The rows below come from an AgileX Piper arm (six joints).
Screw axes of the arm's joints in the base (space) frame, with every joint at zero. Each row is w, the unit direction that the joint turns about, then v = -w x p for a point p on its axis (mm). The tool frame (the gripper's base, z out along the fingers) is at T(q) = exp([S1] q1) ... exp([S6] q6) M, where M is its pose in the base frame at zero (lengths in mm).
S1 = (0, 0, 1, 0, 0, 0)
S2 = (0, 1, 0, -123, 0, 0)
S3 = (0, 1, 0, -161.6, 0, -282.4)
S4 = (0.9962, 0, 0.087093, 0, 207.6, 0)
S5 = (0, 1, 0, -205.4, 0, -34.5)
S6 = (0.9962, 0, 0.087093, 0, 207.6, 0)
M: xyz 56.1 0 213.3 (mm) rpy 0 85 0 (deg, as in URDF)
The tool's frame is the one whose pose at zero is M.
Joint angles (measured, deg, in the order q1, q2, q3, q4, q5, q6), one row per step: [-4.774, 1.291, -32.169, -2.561, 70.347, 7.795]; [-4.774, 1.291, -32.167, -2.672, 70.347, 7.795]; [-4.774, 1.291, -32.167, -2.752, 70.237, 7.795]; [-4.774, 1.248, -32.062, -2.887, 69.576, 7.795]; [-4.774, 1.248, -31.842, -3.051, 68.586, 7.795]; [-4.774, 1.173, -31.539, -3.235, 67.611, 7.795]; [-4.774, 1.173, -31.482, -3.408, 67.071, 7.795]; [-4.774, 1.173, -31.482, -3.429, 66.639, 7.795]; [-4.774, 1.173, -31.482, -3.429, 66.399, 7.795]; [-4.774, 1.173, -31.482, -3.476, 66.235, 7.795]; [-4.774, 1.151, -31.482, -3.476, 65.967, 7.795]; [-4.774, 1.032, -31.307, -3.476, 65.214, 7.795]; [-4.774, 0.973, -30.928, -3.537, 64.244, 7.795]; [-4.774, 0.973, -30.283, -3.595, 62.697, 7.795]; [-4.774, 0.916, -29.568, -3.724, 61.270, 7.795]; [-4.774, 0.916, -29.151, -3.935, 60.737, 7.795]
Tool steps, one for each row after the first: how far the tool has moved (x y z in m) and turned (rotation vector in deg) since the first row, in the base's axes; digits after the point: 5 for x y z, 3 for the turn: [-0.00001, -0.00017, 0.00000, -0.089, 0.009, -0.065]; [0.00007, -0.00029, 0.00015, -0.166, -0.094, -0.108]; [0.00073, -0.00053, 0.00052, -0.343, -0.680, -0.161]; [0.00200, -0.00085, 0.00082, -0.569, -1.432, -0.216]; [0.00320, -0.00119, 0.00070, -0.811, -2.161, -0.280]; [0.00374, -0.00147, 0.00117, -1.010, -2.628, -0.354]; [0.00409, -0.00151, 0.00176, -1.076, -3.055, -0.347]; [0.00429, -0.00152, 0.00208, -1.103, -3.293, -0.337]; [0.00442, -0.00159, 0.00231, -1.161, -3.453, -0.356]; [0.00458, -0.00160, 0.00267, -1.193, -3.741, -0.345]; [0.00520, -0.00162, 0.00285, -1.274, -4.432, -0.312]; [0.00656, -0.00178, 0.00239, -1.410, -5.072, -0.300]; [0.00905, -0.00200, 0.00146, -1.582, -5.960, -0.257]; [0.01138, -0.00231, 0.00002, -1.801, -6.711, -0.253]; [0.01257, -0.00267, -0.00123, -2.011, -6.808, -0.329]
